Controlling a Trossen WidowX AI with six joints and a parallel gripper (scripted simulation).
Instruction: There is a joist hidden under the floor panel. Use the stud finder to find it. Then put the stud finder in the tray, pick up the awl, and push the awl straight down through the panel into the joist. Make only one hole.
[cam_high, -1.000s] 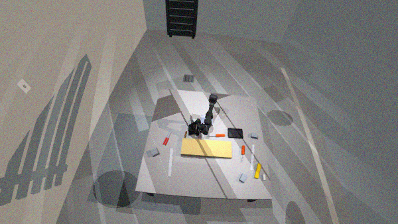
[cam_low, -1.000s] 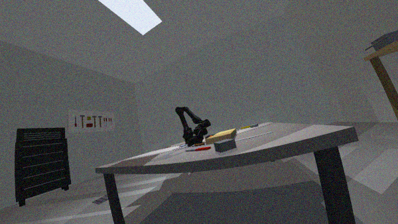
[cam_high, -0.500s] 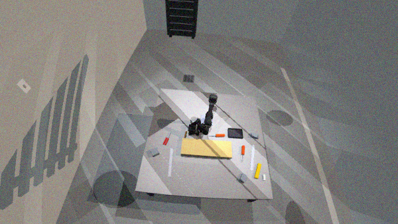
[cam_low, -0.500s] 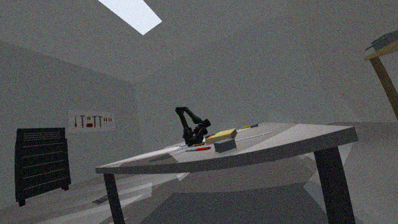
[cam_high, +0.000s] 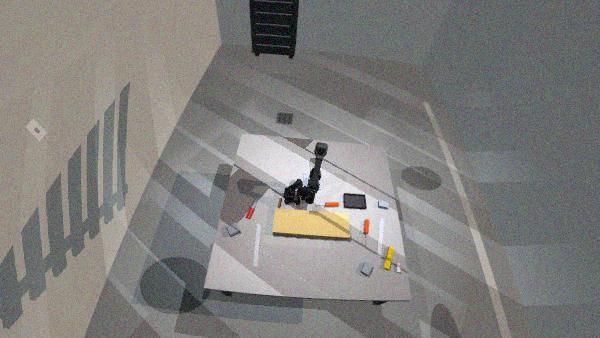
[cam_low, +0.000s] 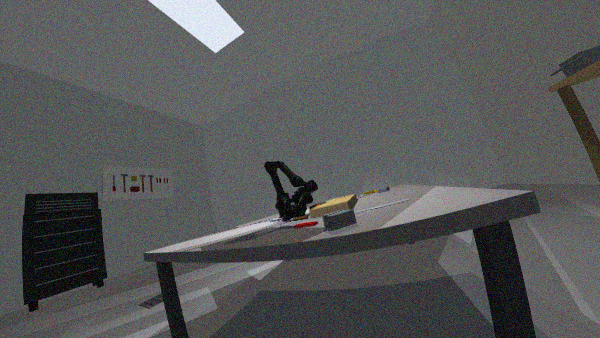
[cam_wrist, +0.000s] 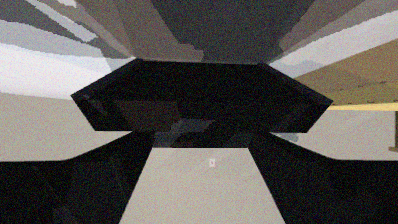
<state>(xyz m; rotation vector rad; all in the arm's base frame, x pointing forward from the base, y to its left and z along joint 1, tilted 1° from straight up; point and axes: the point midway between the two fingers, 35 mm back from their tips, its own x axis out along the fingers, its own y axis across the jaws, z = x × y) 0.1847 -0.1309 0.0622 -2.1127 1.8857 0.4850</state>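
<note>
The black stud finder lies 1 cm below my gripper tip and 1 cm ahead of it. Also, from my gripper tip: black tray (50 cm to the left, 10 cm behind, 5 cm below); then yellow bar (79 cm to the left, 28 cm ahead, 5 cm below); then awl (5 cm below, 4 cm to the right, 3 cm ahead).
</note>
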